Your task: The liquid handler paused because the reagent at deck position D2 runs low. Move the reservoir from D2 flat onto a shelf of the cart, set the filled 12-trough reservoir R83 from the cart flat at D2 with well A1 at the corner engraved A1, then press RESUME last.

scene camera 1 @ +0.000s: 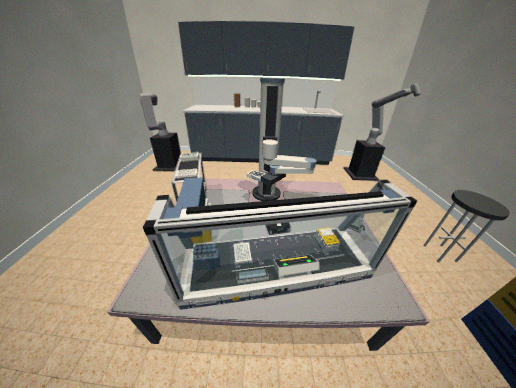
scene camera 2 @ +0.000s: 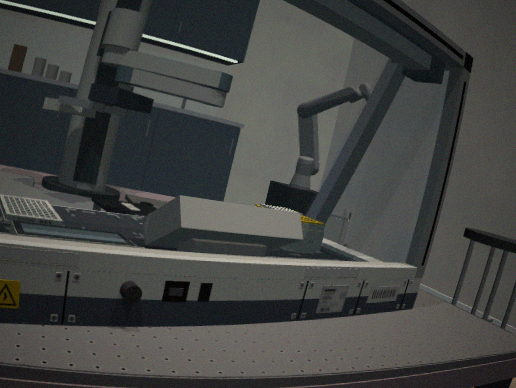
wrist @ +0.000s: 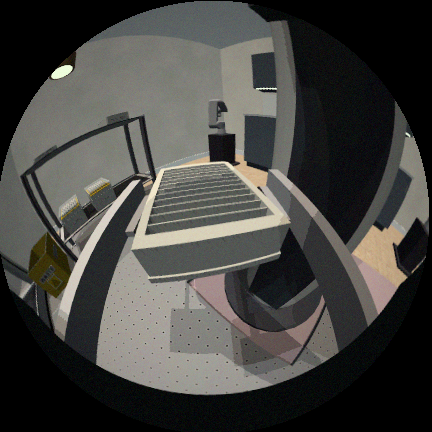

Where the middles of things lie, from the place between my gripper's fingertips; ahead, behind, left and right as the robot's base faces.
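Yellow waste bin (wrist: 48, 267): 180 mm below my hand, 360 mm to the right of it, 440 mm ahead of it.
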